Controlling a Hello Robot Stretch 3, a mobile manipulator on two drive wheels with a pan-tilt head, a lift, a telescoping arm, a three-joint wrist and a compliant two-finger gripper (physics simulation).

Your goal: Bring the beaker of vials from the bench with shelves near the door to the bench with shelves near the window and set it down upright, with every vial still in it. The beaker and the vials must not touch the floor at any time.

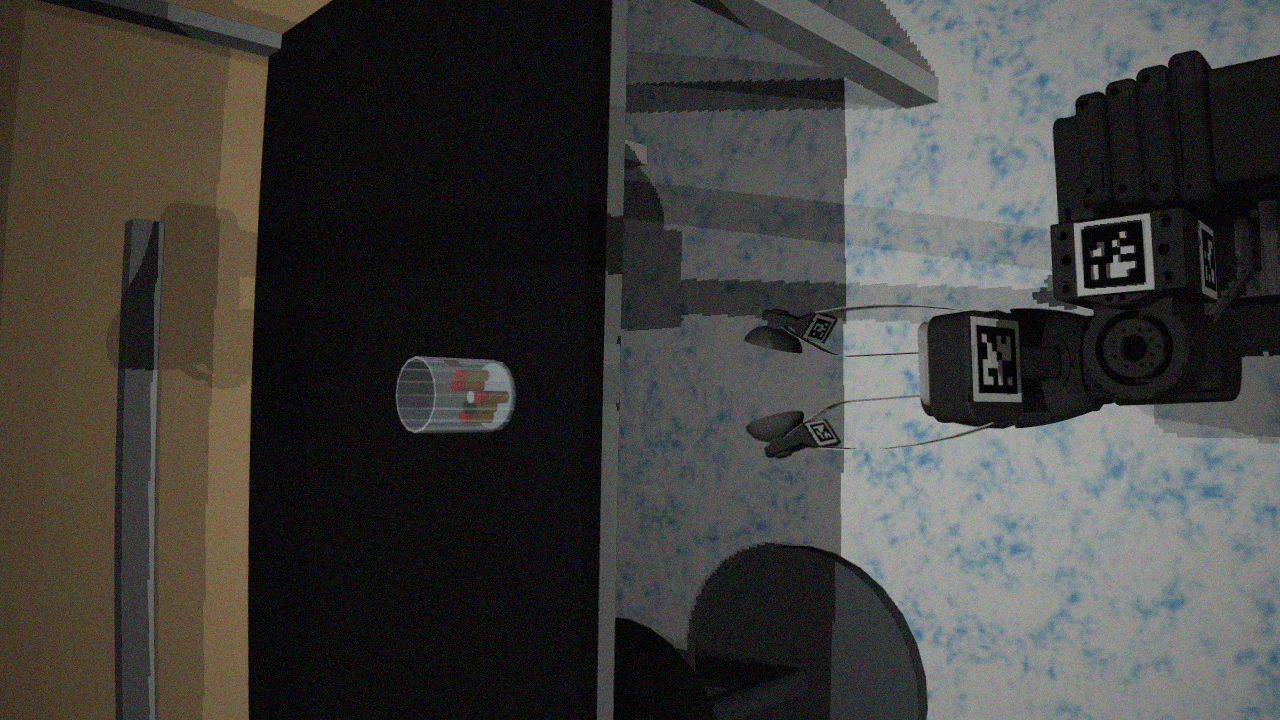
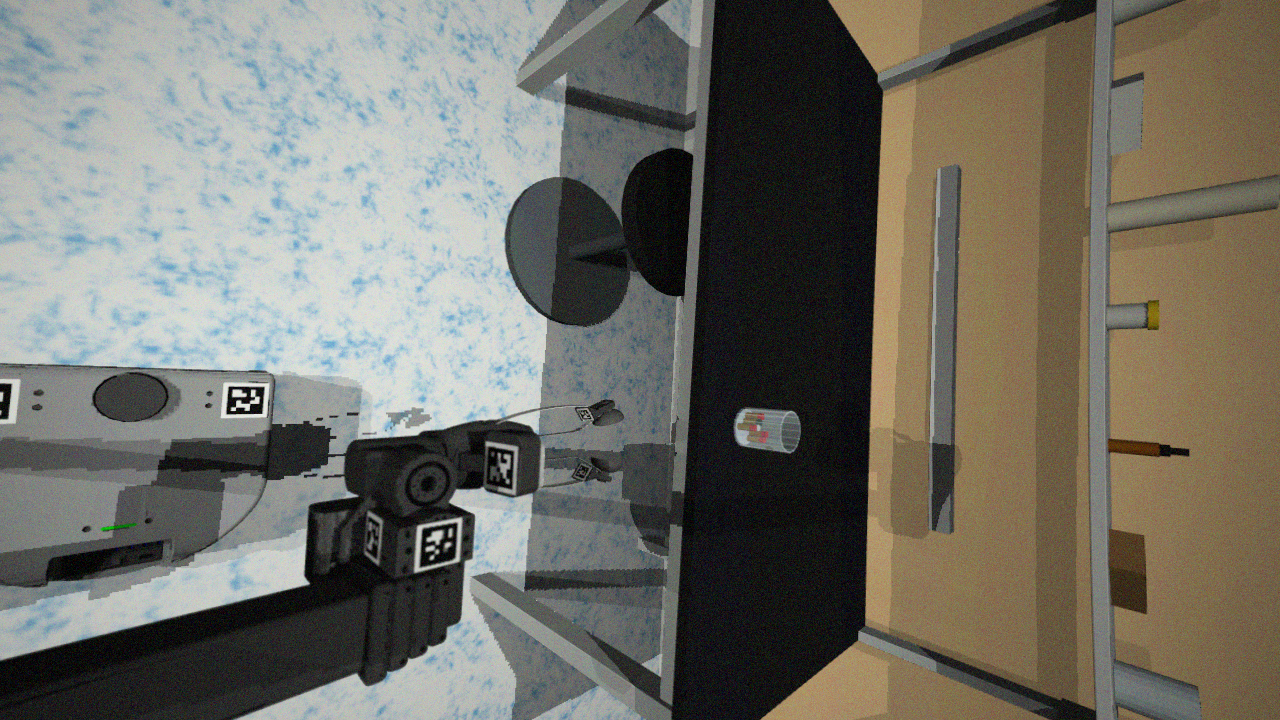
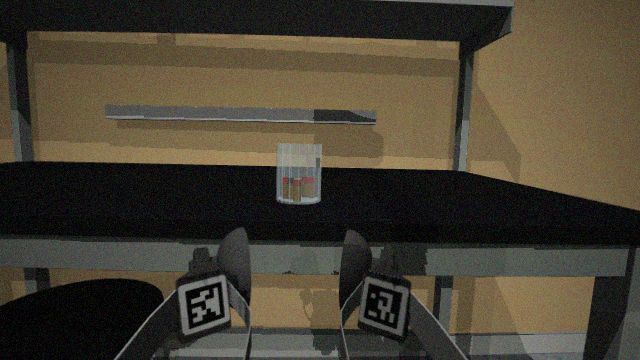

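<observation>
A clear glass beaker (image 1: 454, 394) (image 2: 767, 430) (image 3: 299, 172) stands upright on the black top of a bench (image 1: 429, 582) (image 2: 778, 223) (image 3: 150, 200) with a shelf. Several small brown vials (image 1: 483, 396) (image 2: 754, 428) (image 3: 297, 190), mostly with red caps, are inside it at the bottom. No door or window shows, so I cannot tell which bench this is. My gripper (image 1: 774, 382) (image 2: 608, 439) (image 3: 295, 256) is partly open and empty, its two fingertips apart. It is out in front of the bench's front edge, over the floor, apart from the beaker and roughly in line with it.
A round dark stool base (image 1: 859, 626) (image 2: 554, 241) stands on the floor, and its black seat (image 2: 662, 223) reaches under the bench edge. A grey bar (image 1: 136, 447) (image 2: 944, 340) (image 3: 225, 114) runs along the wall behind. An upper shelf (image 2: 1102, 358) (image 3: 250, 20) spans above, held by posts (image 3: 465, 110).
</observation>
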